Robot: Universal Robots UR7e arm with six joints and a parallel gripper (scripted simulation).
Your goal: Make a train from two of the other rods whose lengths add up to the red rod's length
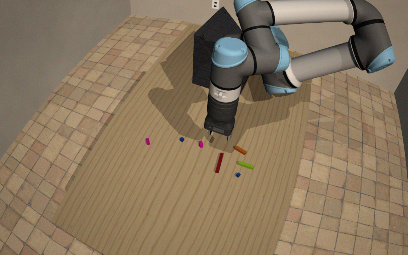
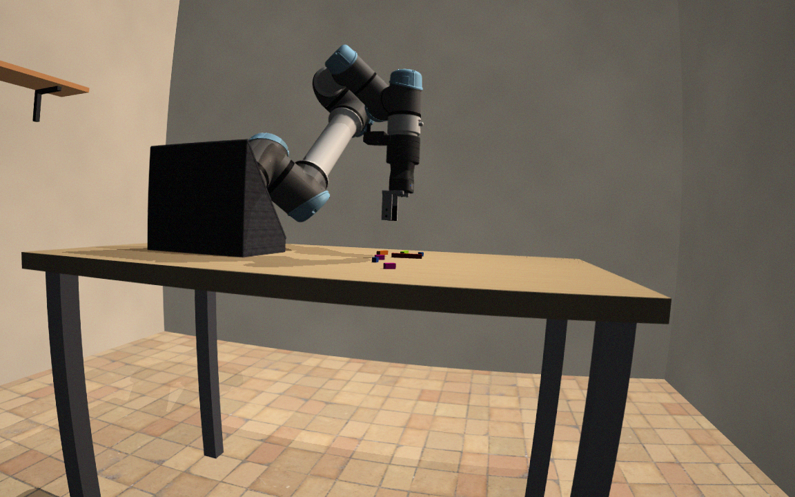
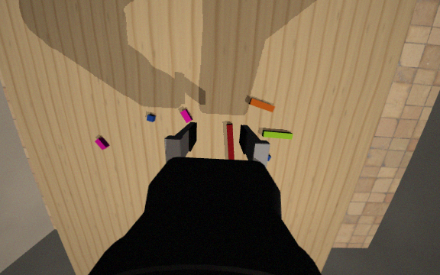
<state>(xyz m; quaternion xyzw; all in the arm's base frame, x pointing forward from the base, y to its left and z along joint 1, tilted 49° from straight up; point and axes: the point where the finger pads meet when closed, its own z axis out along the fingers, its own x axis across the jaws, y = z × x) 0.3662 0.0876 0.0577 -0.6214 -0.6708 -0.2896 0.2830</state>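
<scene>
Right now the lime rod is 100 mm to the left of my hand, 100 mm below it and 10 mm ahead of it. Also, from my hand: red rod: 100 mm below, 40 mm ahead, 20 mm to the left; then orange rod: 100 mm below, 60 mm to the left, 30 mm behind.
</scene>
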